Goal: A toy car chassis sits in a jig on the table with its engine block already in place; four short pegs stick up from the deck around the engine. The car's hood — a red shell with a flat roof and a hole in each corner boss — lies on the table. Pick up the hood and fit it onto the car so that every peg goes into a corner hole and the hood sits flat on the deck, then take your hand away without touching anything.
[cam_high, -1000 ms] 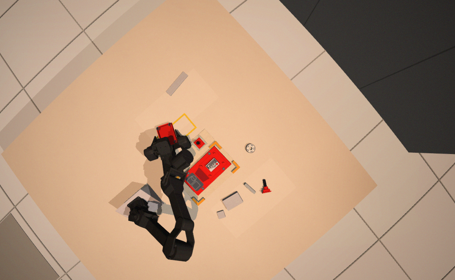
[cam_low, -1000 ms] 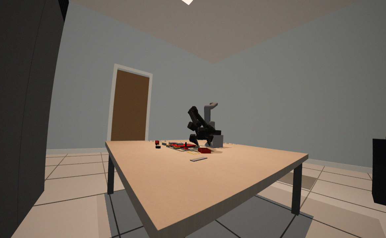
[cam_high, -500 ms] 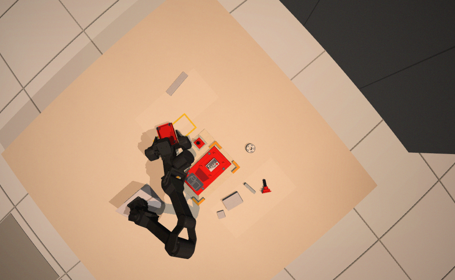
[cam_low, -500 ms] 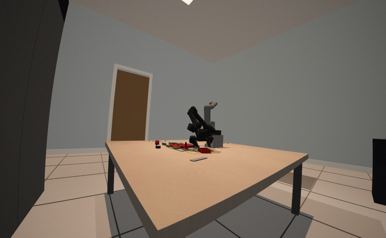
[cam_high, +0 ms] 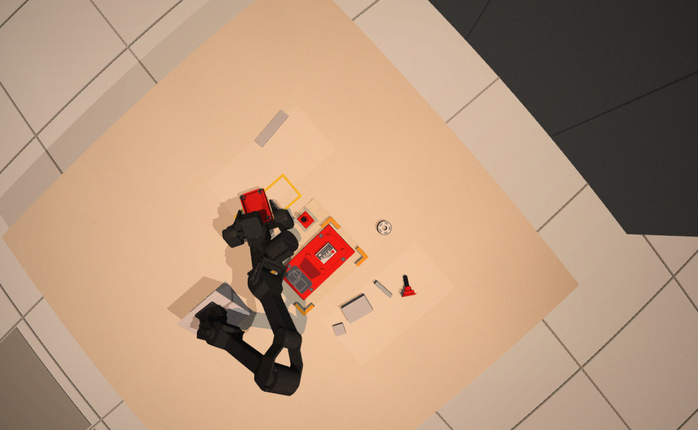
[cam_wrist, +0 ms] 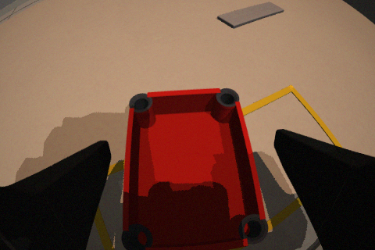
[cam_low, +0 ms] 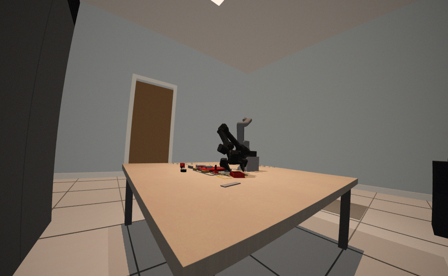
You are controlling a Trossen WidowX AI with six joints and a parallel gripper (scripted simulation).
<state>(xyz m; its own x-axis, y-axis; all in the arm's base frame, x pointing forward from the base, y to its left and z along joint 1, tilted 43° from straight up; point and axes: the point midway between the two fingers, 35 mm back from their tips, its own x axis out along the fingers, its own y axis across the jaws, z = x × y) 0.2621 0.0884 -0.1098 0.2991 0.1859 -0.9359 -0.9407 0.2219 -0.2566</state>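
Right now my gripper tip is 2 cm above the red hood. From my gripper tip the other things lie so: grey engine block: 22 cm to the right, 8 cm ahead, 1 cm below; grey bar: 17 cm ahead, 16 cm to the left, 3 cm below.
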